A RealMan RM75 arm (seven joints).
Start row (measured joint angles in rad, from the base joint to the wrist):
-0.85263 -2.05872 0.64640 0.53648 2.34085 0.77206 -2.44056
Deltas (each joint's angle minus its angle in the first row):
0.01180 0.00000 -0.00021 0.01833 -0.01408 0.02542 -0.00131
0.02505 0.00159 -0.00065 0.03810 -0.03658 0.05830 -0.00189
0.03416 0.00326 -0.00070 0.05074 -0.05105 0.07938 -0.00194
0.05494 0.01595 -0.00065 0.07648 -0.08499 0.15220 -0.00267
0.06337 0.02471 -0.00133 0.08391 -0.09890 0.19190 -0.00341
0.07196 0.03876 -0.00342 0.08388 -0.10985 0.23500 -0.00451
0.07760 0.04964 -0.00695 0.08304 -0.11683 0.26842 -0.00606
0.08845 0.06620 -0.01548 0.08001 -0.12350 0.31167 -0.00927
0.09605 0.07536 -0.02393 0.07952 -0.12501 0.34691 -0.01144
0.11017 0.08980 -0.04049 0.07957 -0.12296 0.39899 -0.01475
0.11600 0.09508 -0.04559 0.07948 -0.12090 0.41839 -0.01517
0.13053 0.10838 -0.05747 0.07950 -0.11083 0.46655 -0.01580
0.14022 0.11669 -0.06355 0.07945 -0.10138 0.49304 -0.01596
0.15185 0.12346 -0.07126 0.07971 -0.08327 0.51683 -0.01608
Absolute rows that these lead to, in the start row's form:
-0.84083 -2.05872 0.64619 0.55481 2.32677 0.79748 -2.44187
-0.82758 -2.05713 0.64575 0.57458 2.30427 0.83036 -2.44245
-0.81847 -2.05546 0.64570 0.58722 2.28980 0.85144 -2.44250
-0.79769 -2.04277 0.64575 0.61296 2.25586 0.92426 -2.44323
-0.78926 -2.03401 0.64507 0.62039 2.24195 0.96396 -2.44397
-0.78067 -2.01996 0.64298 0.62036 2.23100 1.00706 -2.44507
-0.77503 -2.00908 0.63945 0.61952 2.22402 1.04048 -2.44662
-0.76418 -1.99252 0.63092 0.61649 2.21735 1.08373 -2.44983
-0.75658 -1.98336 0.62247 0.61600 2.21584 1.11897 -2.45200
-0.74246 -1.96892 0.60591 0.61605 2.21789 1.17105 -2.45531
-0.73663 -1.96364 0.60081 0.61596 2.21995 1.19045 -2.45573
-0.72210 -1.95034 0.58893 0.61598 2.23002 1.23861 -2.45636
-0.71241 -1.94203 0.58285 0.61593 2.23947 1.26510 -2.45652
-0.70078 -1.93526 0.57514 0.61619 2.25758 1.28889 -2.45664

